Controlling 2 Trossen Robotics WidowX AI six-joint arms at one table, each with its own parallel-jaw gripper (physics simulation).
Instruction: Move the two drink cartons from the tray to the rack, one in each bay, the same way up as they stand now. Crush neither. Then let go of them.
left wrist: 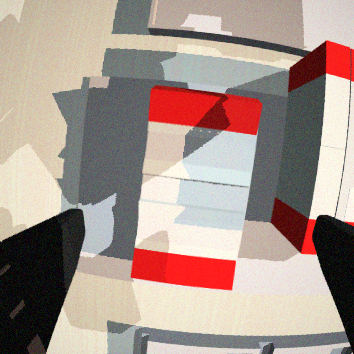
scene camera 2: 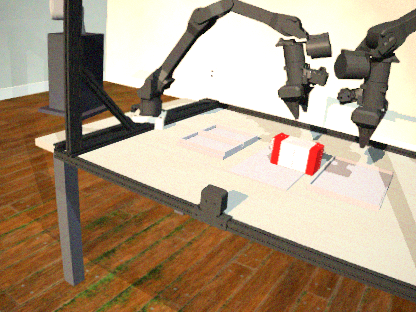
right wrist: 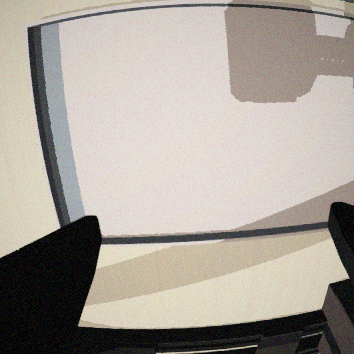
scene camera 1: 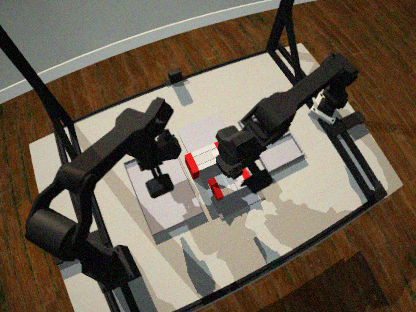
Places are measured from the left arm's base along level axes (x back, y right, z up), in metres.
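Pixels of known places: left gripper, between the fingertips: (left wrist: 203, 225) (scene camera 2: 301, 115); right gripper, between the fingertips: (scene camera 2: 365, 143) (right wrist: 218, 222) (scene camera 1: 152, 173); left arm's base, origin of its link: (scene camera 2: 149, 113) (scene camera 1: 326, 107); right arm's base, origin of its link: (scene camera 1: 110, 268).
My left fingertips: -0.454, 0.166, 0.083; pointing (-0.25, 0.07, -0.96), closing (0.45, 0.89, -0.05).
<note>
For each thing: its top centre in the pictures, then the offset to it from my left fingertips, as dx, dy, dz. "spot": a spot on its surface instead.
- first carton, centre of its top: (scene camera 2: 299, 142) (scene camera 1: 206, 156) +0.018, +0.097, -0.047
- second carton, centre of its top: (left wrist: 194, 195) (scene camera 1: 231, 180) +0.002, -0.003, -0.075
- two-bay rack, centre of its top: (scene camera 2: 219, 136) (scene camera 1: 272, 137) +0.224, -0.042, -0.099
- large shallow pale tray, centre of its top: (right wrist: 219, 131) (scene camera 2: 354, 177) (scene camera 1: 161, 186) -0.127, +0.171, -0.103
- dark block, a spot on its surface: (scene camera 2: 213, 200) (scene camera 1: 172, 72) spot: +0.242, +0.395, -0.082
Two white drink cartons with red ends stand side by side on the flat pale tray (scene camera 1: 200, 127) (scene camera 2: 270, 172) (left wrist: 270, 280). The first carton (scene camera 1: 202, 156) (scene camera 2: 295, 152) (left wrist: 332, 140) looks taller. The second carton (scene camera 1: 215, 189) (left wrist: 195, 205) is partly hidden by the left arm in scene camera 1 and is behind the first in scene camera 2. My left gripper (scene camera 1: 256, 179) (scene camera 2: 298, 111) (left wrist: 203, 225) is open and empty above the second carton. The two-bay rack (scene camera 1: 282, 152) (scene camera 2: 230, 137) (left wrist: 210, 338) holds no carton. My right gripper (scene camera 1: 159, 185) (scene camera 2: 365, 140) (right wrist: 218, 222) is open and empty.
A large shallow pale tray (scene camera 1: 165, 215) (scene camera 2: 355, 185) (right wrist: 150, 125) lies beside the carton tray, below my right gripper. The left arm (scene camera 1: 272, 117) reaches over the rack in scene camera 1. A dark block (scene camera 1: 175, 76) (scene camera 2: 213, 200) sits on the table's edge rail. Dark frame posts rise at the table ends.
</note>
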